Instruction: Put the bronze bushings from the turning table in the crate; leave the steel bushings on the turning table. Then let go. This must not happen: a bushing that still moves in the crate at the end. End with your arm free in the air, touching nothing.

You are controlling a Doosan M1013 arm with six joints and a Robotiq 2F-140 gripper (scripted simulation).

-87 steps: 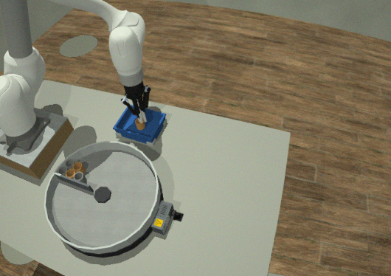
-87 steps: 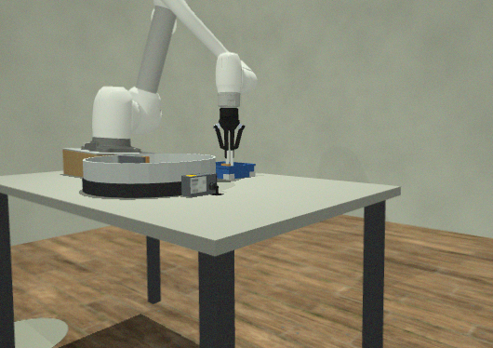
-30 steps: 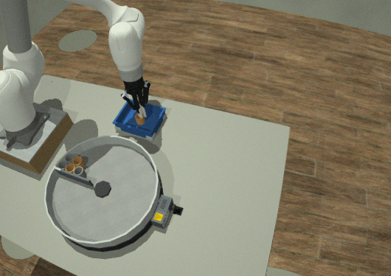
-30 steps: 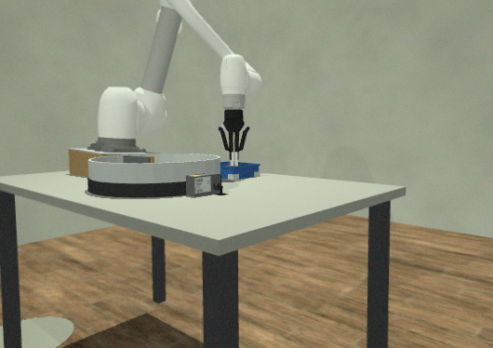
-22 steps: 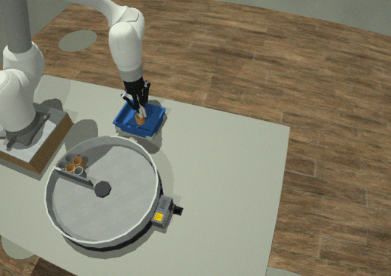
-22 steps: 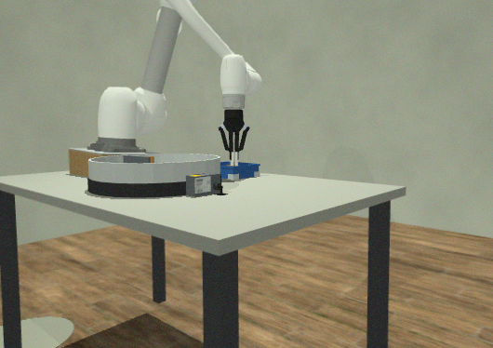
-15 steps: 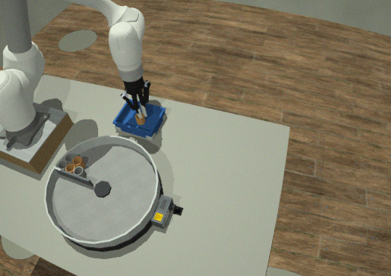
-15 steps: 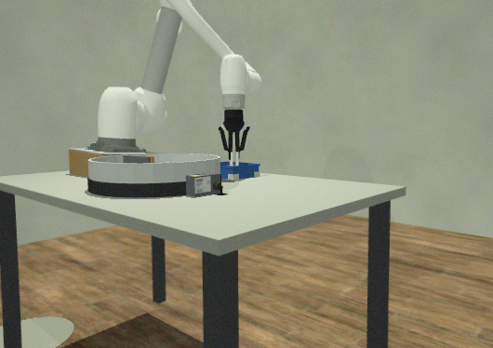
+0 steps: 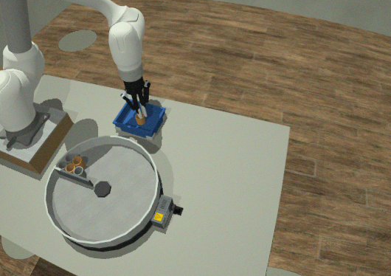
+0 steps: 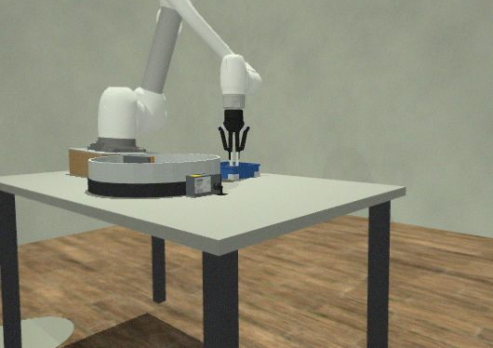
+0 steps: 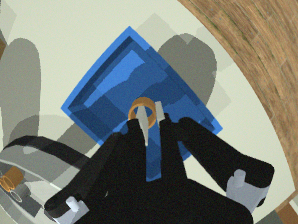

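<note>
Now: hand 10 mm past the crate, 10 mm to the left of it and 40 mm above it. The rest, counted from my hand: turning table: 20 mm behind, 380 mm to the right, 10 mm below.
</note>
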